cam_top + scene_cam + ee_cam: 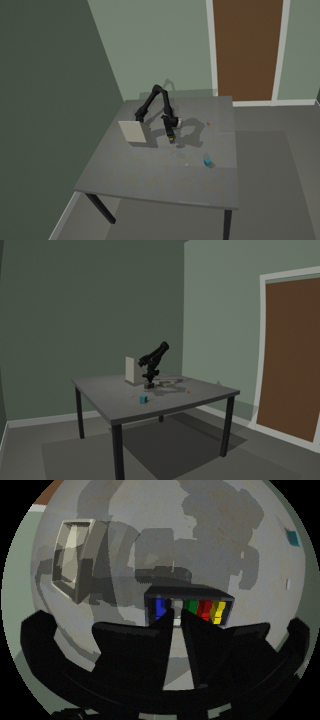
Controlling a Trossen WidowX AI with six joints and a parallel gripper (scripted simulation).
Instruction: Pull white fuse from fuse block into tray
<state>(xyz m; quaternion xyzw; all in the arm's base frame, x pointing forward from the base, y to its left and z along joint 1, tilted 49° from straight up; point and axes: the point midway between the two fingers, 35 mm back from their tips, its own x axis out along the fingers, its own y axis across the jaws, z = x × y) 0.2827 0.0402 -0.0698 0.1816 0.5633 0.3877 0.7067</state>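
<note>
The beige tray is 19 cm to the left of my gripper tip, 3 cm below it and 1 cm ahead of it. Also, from my gripper tip: small orange piece 33 cm ahead, 18 cm to the left, 3 cm below; white fuse 1 cm below; teal cube 34 cm ahead, 29 cm to the right, 2 cm below.
</note>
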